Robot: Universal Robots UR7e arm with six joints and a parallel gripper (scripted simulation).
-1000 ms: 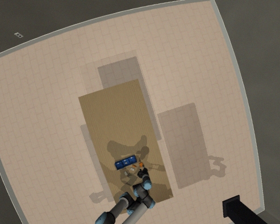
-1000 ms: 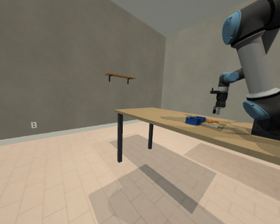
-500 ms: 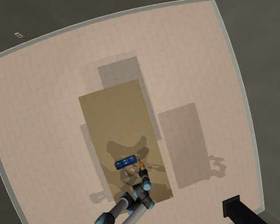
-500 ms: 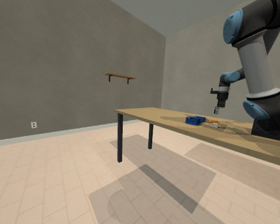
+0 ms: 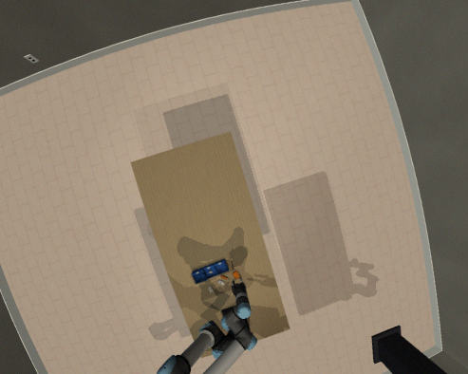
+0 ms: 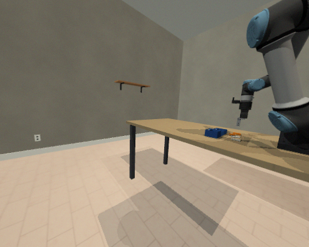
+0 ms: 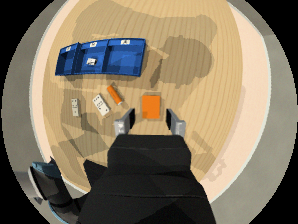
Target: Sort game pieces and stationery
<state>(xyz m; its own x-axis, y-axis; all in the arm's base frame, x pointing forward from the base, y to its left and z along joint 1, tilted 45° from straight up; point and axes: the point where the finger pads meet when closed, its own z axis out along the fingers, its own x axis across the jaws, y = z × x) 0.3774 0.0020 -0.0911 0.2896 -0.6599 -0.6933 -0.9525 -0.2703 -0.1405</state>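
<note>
Right now the orange block is 8 cm below my hand. From my hand the other things lie so: orange stick 9 cm to the left, 8 cm below.
</note>
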